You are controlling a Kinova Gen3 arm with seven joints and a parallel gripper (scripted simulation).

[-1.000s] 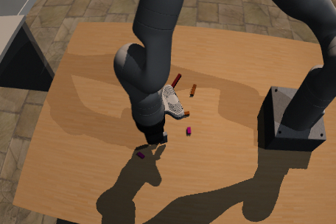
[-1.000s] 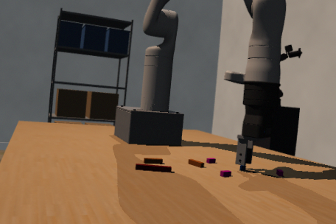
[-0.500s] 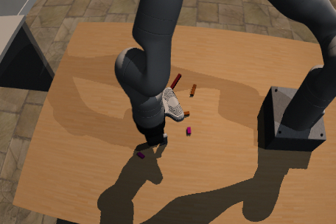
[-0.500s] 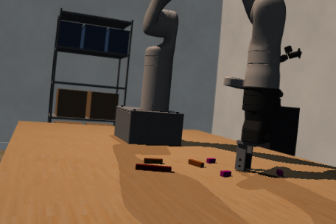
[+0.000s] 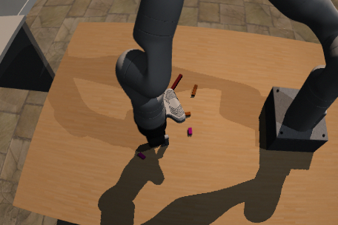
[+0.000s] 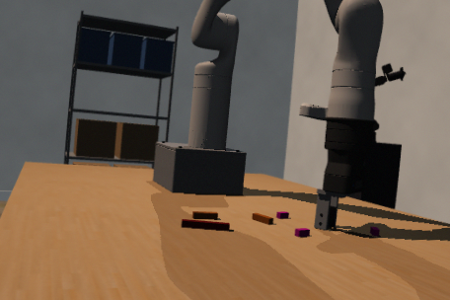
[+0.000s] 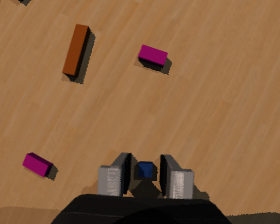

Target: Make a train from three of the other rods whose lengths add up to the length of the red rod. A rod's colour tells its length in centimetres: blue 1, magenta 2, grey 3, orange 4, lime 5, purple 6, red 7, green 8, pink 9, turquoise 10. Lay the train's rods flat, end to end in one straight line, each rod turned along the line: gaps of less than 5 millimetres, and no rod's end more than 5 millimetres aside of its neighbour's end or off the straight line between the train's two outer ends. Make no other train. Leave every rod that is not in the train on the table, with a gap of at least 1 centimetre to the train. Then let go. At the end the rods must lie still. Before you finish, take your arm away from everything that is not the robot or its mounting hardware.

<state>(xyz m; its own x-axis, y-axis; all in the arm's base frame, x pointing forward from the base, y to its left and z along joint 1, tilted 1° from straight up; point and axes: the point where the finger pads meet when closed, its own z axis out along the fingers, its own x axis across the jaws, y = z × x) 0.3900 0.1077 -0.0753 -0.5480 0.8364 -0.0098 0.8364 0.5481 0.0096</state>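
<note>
My hand is 10 mm above the blue rod. The rest, counted from my hand: red rod (210 mm to the right, 10 mm below, 10 mm ahead).
</note>
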